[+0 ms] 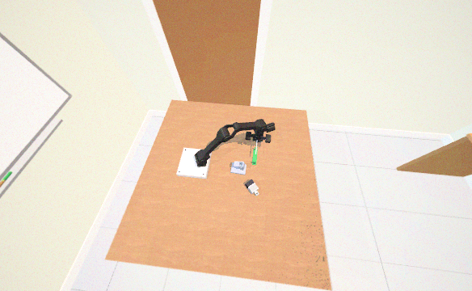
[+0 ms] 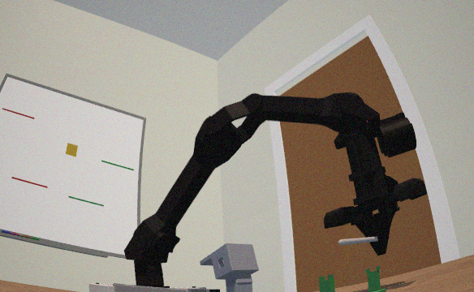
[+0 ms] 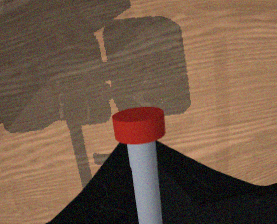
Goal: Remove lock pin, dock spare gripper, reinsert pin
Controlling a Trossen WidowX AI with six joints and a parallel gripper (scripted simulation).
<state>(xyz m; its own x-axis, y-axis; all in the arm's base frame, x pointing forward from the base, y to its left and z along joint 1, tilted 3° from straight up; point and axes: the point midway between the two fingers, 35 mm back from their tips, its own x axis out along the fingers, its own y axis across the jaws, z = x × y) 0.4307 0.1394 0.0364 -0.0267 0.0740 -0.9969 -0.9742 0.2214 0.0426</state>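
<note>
The green stand lies 100 mm to the right of my gripper tip, 40 mm below it and 20 mm behind it. Round my gripper tip: grey mount: 190 mm to the right, 150 mm behind, 10 mm below; spare gripper: 350 mm to the right, 70 mm behind, 40 mm below.
</note>
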